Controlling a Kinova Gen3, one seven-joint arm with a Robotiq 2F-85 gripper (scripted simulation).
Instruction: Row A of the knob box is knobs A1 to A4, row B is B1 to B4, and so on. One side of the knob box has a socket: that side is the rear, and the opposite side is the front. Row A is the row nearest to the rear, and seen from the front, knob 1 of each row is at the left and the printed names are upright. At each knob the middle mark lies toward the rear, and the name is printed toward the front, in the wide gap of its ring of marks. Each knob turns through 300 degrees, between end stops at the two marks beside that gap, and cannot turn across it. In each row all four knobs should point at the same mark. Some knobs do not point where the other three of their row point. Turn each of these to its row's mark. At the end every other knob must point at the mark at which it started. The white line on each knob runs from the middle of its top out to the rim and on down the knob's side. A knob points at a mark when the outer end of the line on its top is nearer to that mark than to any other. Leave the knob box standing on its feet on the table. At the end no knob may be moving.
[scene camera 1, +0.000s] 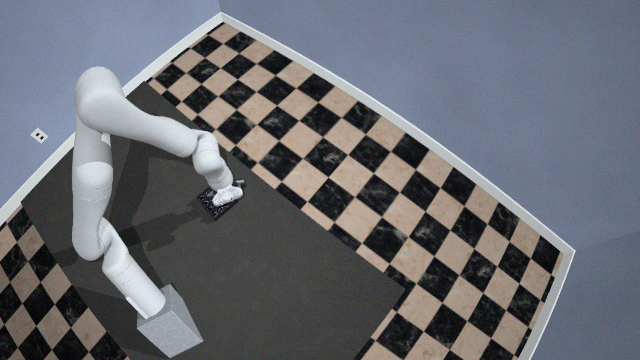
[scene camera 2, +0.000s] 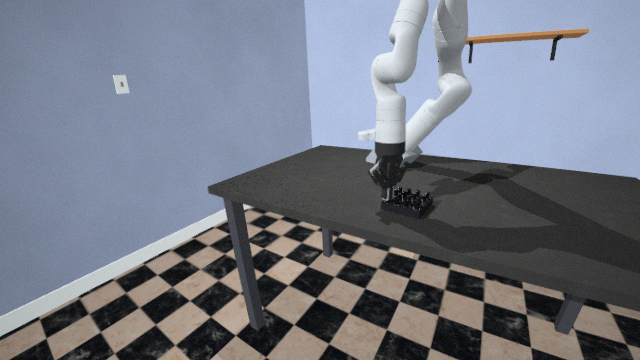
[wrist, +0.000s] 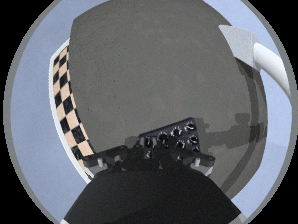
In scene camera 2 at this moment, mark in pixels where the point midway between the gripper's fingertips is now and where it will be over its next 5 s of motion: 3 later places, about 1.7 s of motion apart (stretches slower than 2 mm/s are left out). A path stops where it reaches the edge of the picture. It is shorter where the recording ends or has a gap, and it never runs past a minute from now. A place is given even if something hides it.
My gripper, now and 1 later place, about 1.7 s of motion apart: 387, 198; 389, 178
